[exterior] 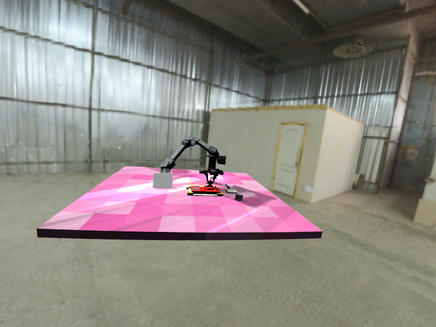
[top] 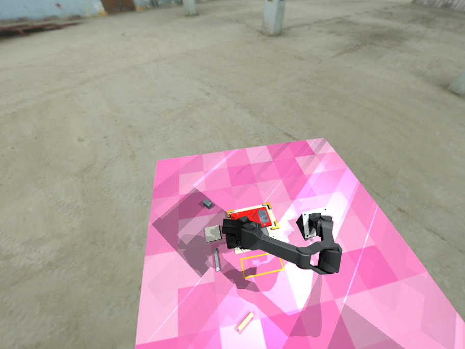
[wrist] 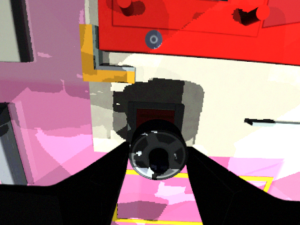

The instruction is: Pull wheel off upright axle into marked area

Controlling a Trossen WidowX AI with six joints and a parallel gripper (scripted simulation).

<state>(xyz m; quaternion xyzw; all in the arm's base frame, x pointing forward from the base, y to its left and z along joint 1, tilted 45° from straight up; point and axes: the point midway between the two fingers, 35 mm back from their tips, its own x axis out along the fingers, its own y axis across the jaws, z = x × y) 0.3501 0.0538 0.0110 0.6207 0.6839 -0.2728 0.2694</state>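
My gripper tip is now 1 cm above the dark upright axle. Also, from my gripper tip: tan stick 29 cm to the left, 6 cm ahead, 3 cm below; white square 16 cm ahead, 8 cm to the right, 4 cm below; wheel right at my gripper tip.
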